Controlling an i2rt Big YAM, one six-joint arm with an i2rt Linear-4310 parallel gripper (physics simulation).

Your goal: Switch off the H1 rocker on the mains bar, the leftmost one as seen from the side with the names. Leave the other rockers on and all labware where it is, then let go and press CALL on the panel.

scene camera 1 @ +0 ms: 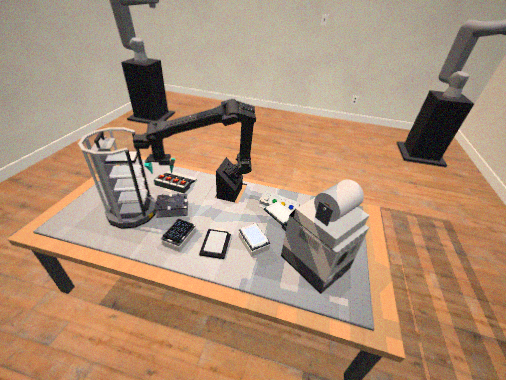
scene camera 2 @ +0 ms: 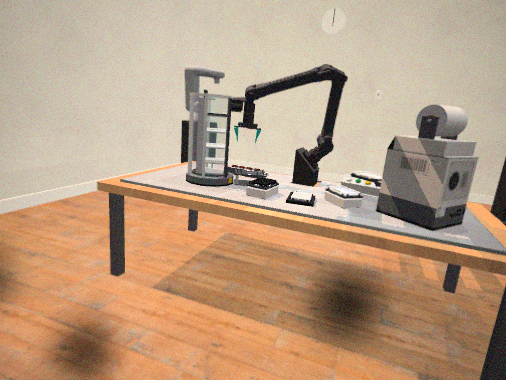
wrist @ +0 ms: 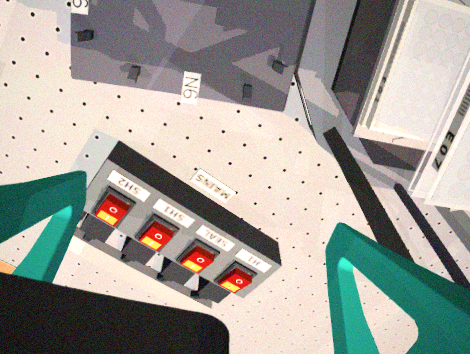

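Observation:
The mains bar lies near the carousel tower. In the wrist view its labels are upside down. The H1 rocker is at the right end there, beside the SEAL rocker, the SH1 rocker and the SH2 rocker. All four are red with a lit yellow strip and look tilted alike. My gripper is open and empty, above the bar and apart from it. The panel has green, yellow and blue buttons; its lettering is unreadable.
The carousel tower stands close beside the gripper. A grey N6 block lies next to the bar. A black-topped box, a black-framed plate and a white box lie in front. A large machine stands right.

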